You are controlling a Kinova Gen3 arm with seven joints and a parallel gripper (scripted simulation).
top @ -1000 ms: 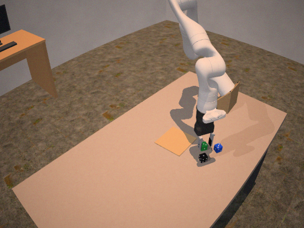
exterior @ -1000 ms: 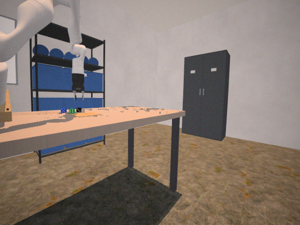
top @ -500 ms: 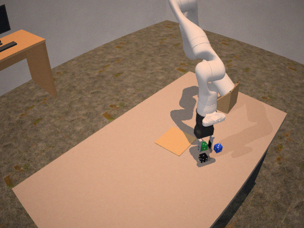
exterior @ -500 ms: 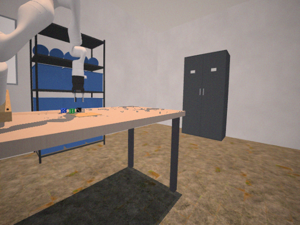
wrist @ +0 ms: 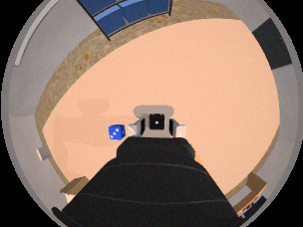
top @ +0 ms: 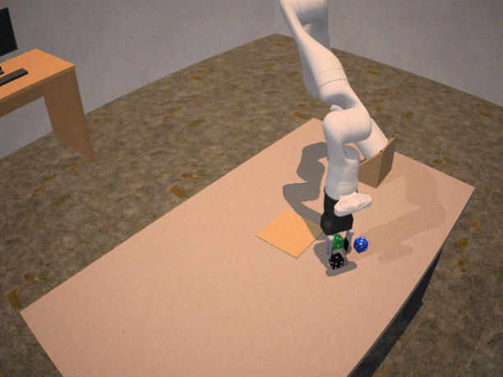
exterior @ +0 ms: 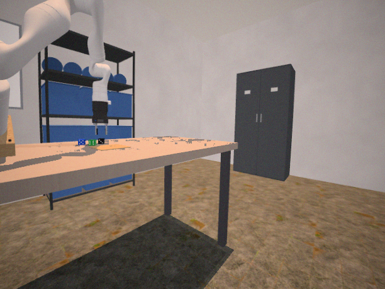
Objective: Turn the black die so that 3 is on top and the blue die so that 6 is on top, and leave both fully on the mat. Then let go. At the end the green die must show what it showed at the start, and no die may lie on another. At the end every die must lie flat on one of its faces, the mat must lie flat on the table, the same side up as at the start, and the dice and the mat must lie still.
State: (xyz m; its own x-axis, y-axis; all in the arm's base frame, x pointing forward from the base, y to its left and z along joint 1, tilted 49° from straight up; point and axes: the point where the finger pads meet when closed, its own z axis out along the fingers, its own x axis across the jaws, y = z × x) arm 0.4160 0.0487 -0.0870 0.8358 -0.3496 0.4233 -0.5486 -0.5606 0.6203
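The black die is 50 mm below my hand. Round my hand: blue die (90 mm behind, 50 mm below, 30 mm to the left); then green die (60 mm behind, 50 mm below, 40 mm to the right); then orange mat (170 mm to the right, 70 mm below, 30 mm behind).
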